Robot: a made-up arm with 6 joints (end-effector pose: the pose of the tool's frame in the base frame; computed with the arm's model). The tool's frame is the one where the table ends. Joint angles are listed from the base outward.
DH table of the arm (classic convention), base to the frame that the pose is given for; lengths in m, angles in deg. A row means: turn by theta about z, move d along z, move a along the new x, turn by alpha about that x. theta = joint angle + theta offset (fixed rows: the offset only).
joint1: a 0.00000; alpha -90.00; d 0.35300; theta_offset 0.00
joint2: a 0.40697; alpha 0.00; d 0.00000; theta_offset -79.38
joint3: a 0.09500; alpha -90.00; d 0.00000; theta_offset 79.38
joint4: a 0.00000; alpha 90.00; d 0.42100; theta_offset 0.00
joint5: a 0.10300; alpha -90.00; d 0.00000; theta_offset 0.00
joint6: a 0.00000; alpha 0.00; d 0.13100; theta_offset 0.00
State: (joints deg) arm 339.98 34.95 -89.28 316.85 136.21 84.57
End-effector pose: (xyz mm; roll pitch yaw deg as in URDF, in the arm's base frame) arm 524.1 -311.1 385.4 89.30 -28.32 -81.44
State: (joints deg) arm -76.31 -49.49 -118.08 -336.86 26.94 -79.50
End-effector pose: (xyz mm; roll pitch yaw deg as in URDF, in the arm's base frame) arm -71.9 241.4 1267.5 37.22 -11.30 44.72
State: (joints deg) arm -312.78 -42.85 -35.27 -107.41 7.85 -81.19
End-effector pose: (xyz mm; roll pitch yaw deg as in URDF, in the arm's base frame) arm 178.8 311.5 649.3 -133.73 76.28 -93.27
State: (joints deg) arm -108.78 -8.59 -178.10 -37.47 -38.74 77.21
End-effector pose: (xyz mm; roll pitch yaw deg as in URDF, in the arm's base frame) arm 177.6 215.6 1189.2 42.67 12.87 114.55
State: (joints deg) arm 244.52 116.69 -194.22 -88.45 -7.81 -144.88
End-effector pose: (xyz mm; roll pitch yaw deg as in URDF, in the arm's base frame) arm -265.7 -836.0 86.3 -105.35 37.37 153.05
